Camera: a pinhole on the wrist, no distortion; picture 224 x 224 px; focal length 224.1 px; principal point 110.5 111.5 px. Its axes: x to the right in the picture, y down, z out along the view. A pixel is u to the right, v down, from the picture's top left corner.
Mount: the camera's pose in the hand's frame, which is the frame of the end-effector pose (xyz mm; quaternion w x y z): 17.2 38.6 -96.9 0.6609 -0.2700 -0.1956 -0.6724
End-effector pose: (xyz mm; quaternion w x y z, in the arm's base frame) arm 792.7 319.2 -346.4 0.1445 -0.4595 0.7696 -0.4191
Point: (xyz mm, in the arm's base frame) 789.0 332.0 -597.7
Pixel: 127.6 34.0
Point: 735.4 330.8 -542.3
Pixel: 101.4 60.2
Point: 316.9 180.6 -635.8
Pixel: outside the picture
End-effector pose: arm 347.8 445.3 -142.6 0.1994 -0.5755 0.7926 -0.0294
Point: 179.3 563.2 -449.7
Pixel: 124.8 89.9
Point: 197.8 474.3 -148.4
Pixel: 7.4 82.4
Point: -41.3 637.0 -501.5
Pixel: 41.2 92.3
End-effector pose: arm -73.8 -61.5 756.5 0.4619 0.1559 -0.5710 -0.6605
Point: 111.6 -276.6 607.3
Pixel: behind the camera
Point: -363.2 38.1 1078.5
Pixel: 201.9 164.0
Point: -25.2 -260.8 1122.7
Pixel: outside the picture
